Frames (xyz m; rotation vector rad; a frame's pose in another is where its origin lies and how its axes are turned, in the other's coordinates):
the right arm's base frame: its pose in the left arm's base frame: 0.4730 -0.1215 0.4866 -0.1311 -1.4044 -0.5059
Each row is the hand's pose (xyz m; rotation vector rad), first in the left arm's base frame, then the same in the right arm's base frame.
Working: the left arm's base frame: its pose in the right arm's base frame: -0.5374 -0.1878 0.3888 0.1311 1.4044 0.5059

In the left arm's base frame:
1: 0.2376 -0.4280 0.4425 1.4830 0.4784 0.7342
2: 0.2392 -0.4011 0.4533 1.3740 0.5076 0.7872
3: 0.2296 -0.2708 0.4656 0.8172 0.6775 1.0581
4: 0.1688 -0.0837 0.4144 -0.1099 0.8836 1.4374
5: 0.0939 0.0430 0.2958 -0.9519 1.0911 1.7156
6: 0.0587 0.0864 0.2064 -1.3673 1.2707 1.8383
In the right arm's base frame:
1: 0.0188 -0.3782 0.0890 1.8579 1.9295 -0.0490
2: 0.0223 -0.3514 0.0997 1.8095 1.9639 0.0955
3: -0.0006 -0.2373 0.1603 1.5367 2.0876 0.8404
4: -0.1035 -0.1069 0.2776 0.9501 1.9613 1.9968
5: -0.2565 -0.0499 0.3727 -0.2514 -1.3866 -2.5867
6: -0.3567 -0.0444 0.4052 0.0791 -0.9638 -2.4832

